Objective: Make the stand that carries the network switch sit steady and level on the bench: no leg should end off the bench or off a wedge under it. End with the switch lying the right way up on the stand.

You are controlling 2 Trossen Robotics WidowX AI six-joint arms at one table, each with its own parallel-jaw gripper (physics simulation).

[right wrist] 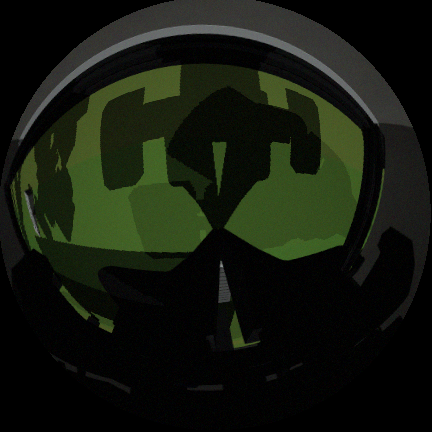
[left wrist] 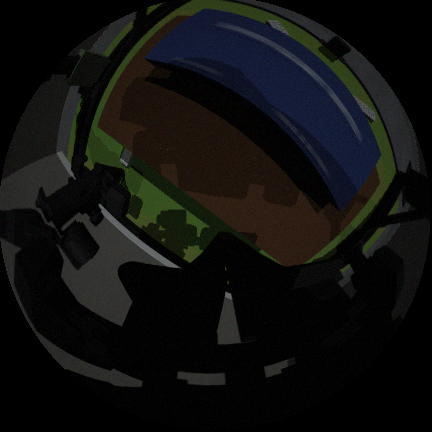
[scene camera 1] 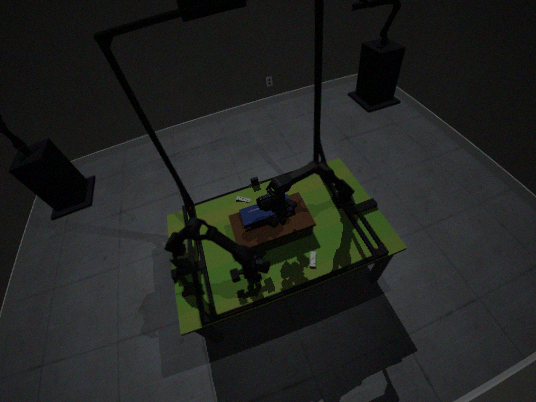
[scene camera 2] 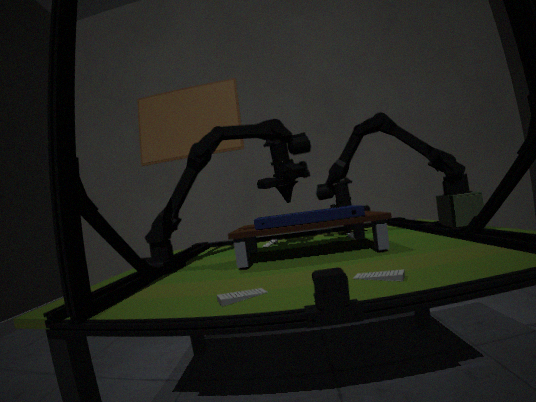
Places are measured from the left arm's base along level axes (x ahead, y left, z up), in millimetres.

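Pixels of known places: left gripper, fingertip midpoint: (left wrist: 223, 236) (scene camera 1: 283, 225) (scene camera 2: 288, 202); right gripper, fingertip midpoint: (right wrist: 217, 233) (left wrist: 121, 170) (scene camera 2: 349, 233); left arm's base, link origin: (left wrist: 352, 253) (scene camera 1: 344, 197) (scene camera 2: 162, 259); right arm's base, link origin: (scene camera 1: 179, 250) (scene camera 2: 457, 193).
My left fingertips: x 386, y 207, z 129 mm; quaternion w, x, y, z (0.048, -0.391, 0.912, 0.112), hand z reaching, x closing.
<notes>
Ahead of a thing's pixels: the offset from my left fingertips to its top centre. "*": to the spot under its first point. Level surfaces: height alone.
The blue network switch {dx +75, dy -139, dz -33 mm} (scene camera 1: 252, 216) (scene camera 2: 310, 217) (left wrist: 280, 75) lies flat on the brown stand (scene camera 1: 255, 236) (scene camera 2: 240, 233) (left wrist: 270, 215). In scene camera 2 two front legs (scene camera 2: 242, 254) (scene camera 2: 381, 236) stand on the bench; the back feet are largely hidden. White ribbed wedges {dx +218, dy -335, dz -150 mm} (scene camera 1: 243, 199) {dx -127, dy +133, dz -150 mm} (scene camera 1: 313, 259) {dx -26, dy -404, dz -150 mm} (scene camera 2: 242, 296) (scene camera 2: 379, 275) {dx +213, dy +114, dz -150 mm} (left wrist: 126, 156) lie loose. A ribbed grey piece {* dx +223, dy +105, dz -158 mm} (right wrist: 224, 290) shows behind the right fingers, probably a wedge. My left gripper (scene camera 2: 288, 200) (left wrist: 223, 236) is shut and empty above the stand. My right gripper (right wrist: 217, 233) is shut and empty beside the stand, its tips hidden in scene camera 2.
The green bench {dz -162 mm} (scene camera 1: 220, 260) (scene camera 2: 185, 295) has a dark frame around it. A dark block (scene camera 2: 330, 290) stands at the frame's edge in scene camera 2. The right forearm (scene camera 1: 222, 240) reaches over the bench beside the stand. Deep shadows cover parts of the scene.
</notes>
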